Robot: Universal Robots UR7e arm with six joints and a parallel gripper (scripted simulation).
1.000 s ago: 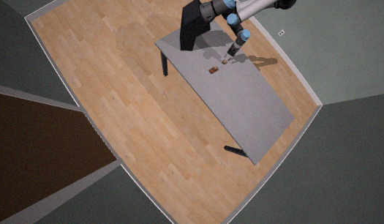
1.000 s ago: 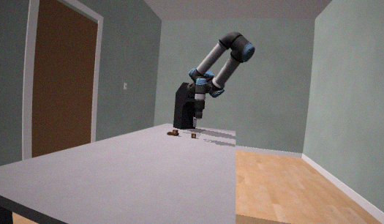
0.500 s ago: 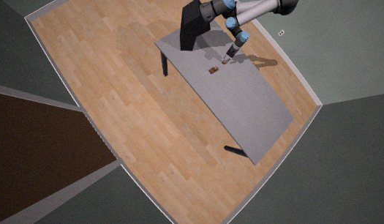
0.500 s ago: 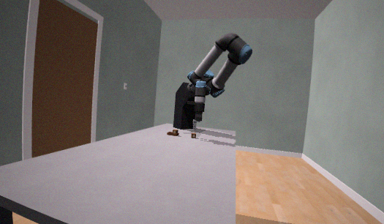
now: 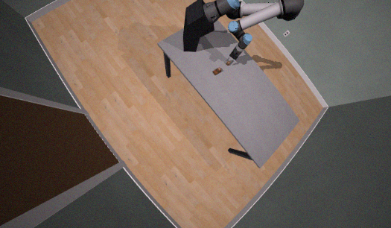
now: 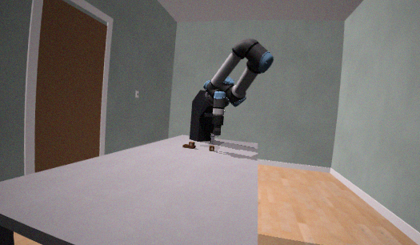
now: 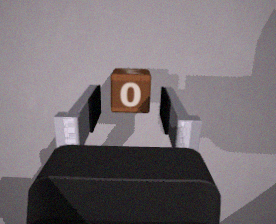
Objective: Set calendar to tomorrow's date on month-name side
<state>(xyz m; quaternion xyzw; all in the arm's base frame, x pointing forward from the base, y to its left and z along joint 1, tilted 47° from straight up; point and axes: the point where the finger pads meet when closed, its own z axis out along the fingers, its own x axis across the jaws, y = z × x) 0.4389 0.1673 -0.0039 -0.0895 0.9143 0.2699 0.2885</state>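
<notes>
Right now my hand is 50 mm above the brown wooden cube. Round my hand: calendar tray: 10 mm ahead, 160 mm to the right, 50 mm below.
</notes>
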